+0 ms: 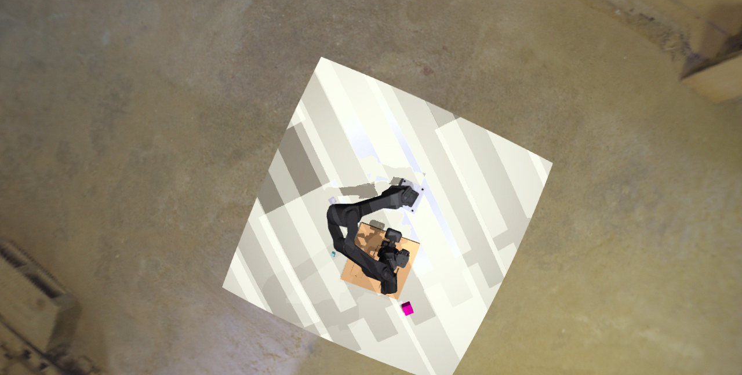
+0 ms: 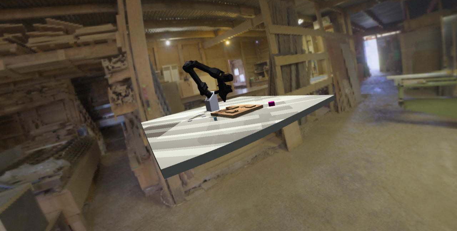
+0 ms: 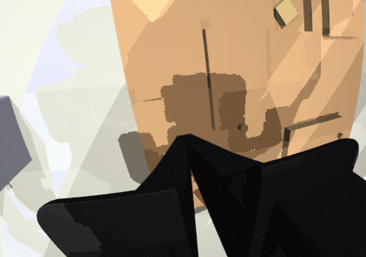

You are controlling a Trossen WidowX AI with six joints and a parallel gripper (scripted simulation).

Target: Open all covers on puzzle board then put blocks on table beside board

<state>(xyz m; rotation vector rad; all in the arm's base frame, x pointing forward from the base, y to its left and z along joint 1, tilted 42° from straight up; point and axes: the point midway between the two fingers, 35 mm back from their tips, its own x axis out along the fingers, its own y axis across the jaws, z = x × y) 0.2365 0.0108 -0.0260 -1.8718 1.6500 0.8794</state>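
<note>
My gripper tip is 90 mm short of the tan wooden puzzle board, 60 mm above it and 30 mm to the right of it. From my gripper tip the other things lie so: teal block: 190 mm ahead, 180 mm to the right, 70 mm below; then magenta block: 270 mm to the left, 250 mm ahead, 70 mm below.
</note>
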